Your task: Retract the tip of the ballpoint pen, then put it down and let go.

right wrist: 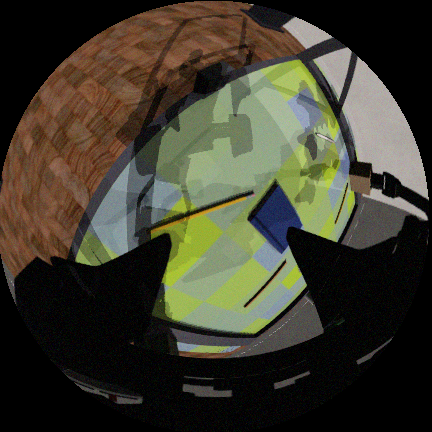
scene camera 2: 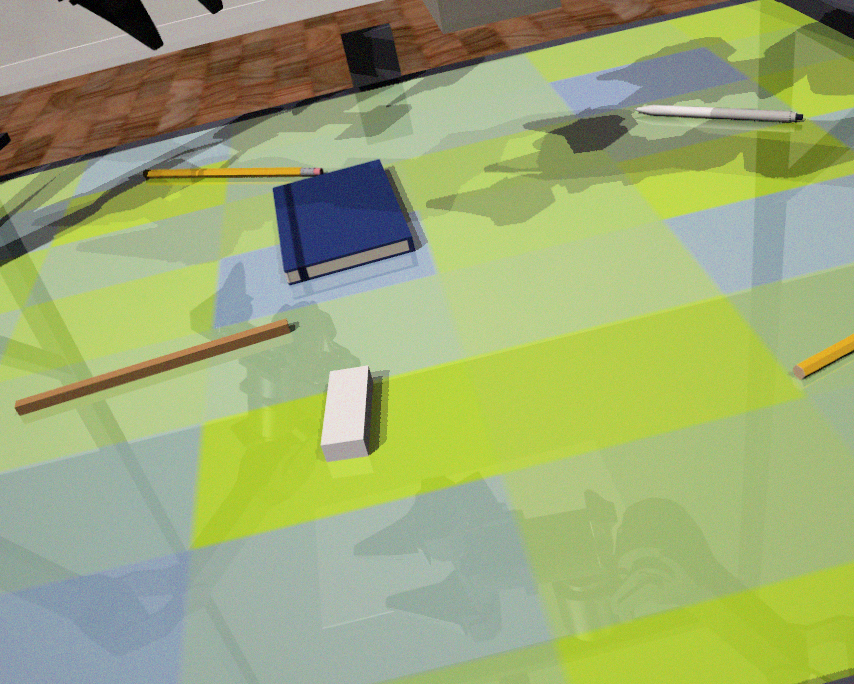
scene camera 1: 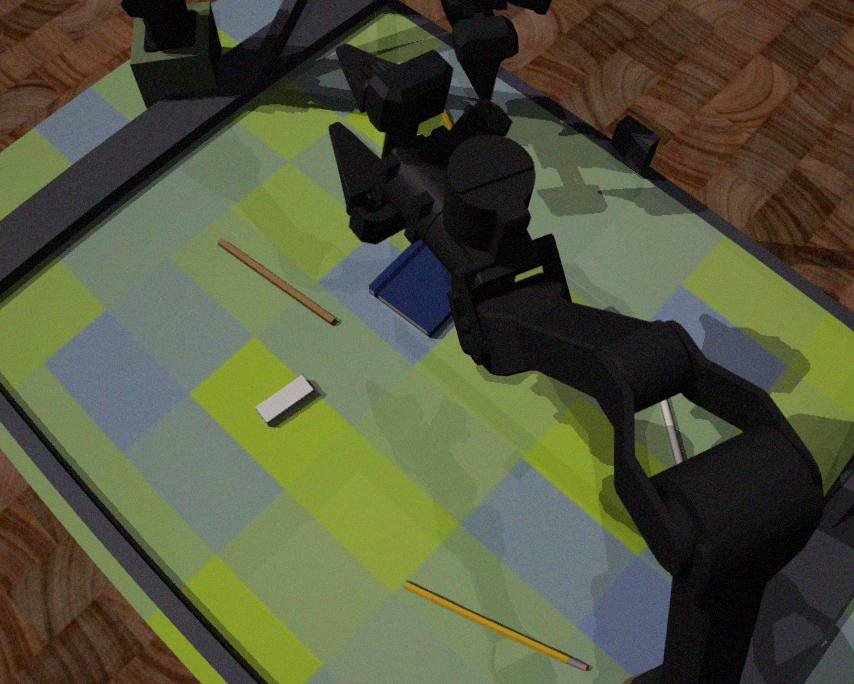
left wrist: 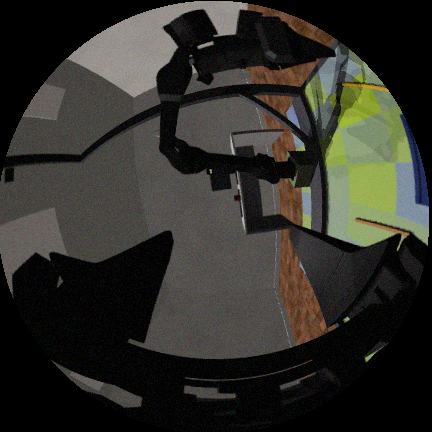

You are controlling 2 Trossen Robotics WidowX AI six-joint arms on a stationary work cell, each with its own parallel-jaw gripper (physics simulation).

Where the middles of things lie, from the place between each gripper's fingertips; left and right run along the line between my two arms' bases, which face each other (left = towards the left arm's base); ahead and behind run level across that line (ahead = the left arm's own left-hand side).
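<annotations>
My right gripper: 29 cm short of the brown pencil (scene camera 2: 272, 330), 4 cm to the right of it, 12 cm above it. From my right hand: ballpoint pen (scene camera 2: 659, 110) 41 cm to the left, 3 cm ahead, 12 cm below.
My left hand: 80 mm short of the brown pencil, 50 mm to the left of it, 310 mm above it. From my left hand: ballpoint pen 330 mm to the left, 190 mm behind, 310 mm below.
</annotations>
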